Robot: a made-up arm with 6 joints.
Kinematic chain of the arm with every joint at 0, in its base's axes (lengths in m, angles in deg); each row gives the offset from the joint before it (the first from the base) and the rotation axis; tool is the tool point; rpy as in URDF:
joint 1: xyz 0 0 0.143 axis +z
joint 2: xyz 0 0 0 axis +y
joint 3: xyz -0.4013 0 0.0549 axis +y
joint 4: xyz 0.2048 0 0.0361 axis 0.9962 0 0.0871
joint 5: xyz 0 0 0 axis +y
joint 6: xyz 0.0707 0 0.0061 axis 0.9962 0 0.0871
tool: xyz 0 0 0 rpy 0 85 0
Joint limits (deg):
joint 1: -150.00..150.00
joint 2: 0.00..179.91
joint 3: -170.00..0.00
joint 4: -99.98..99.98
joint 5: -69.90..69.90
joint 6: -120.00..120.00
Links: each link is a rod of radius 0.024 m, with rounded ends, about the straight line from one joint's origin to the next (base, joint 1, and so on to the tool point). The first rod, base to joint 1, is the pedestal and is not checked.
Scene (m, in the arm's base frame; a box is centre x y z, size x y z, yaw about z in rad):
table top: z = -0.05
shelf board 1: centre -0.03 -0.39 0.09 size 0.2 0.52 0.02 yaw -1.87
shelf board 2: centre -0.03 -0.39 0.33 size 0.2 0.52 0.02 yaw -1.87
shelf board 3: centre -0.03 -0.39 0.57 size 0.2 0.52 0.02 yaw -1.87
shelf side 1: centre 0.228 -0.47 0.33 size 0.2 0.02 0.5 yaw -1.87
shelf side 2: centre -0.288 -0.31 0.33 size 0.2 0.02 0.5 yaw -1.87
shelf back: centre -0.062 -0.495 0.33 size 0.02 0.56 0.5 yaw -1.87
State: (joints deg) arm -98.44 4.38 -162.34 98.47 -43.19 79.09
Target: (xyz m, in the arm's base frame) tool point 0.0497 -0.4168 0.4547
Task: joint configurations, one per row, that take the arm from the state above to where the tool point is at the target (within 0.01 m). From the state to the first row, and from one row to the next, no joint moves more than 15 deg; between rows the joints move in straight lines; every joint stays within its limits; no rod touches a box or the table.
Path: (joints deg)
1: -92.77 14.11 -148.80 98.66 -42.93 79.09
2: -87.09 23.83 -135.26 98.85 -42.66 79.09
3: -81.42 33.56 -121.72 99.04 -42.40 79.09
4: -75.75 43.29 -108.18 99.22 -42.13 79.09
5: -70.07 53.01 -94.64 99.41 -41.87 79.09
6: -64.40 62.74 -81.11 99.60 -41.60 79.09
7: -58.73 72.47 -67.57 99.79 -41.34 79.09
8: -53.05 82.19 -54.03 99.98 -41.07 79.09
9: -60.97 90.15 -64.62 99.98 -41.37 79.09
10: -68.90 98.10 -75.22 99.98 -41.67 79.09
11: -76.82 106.05 -85.81 99.98 -41.96 79.09

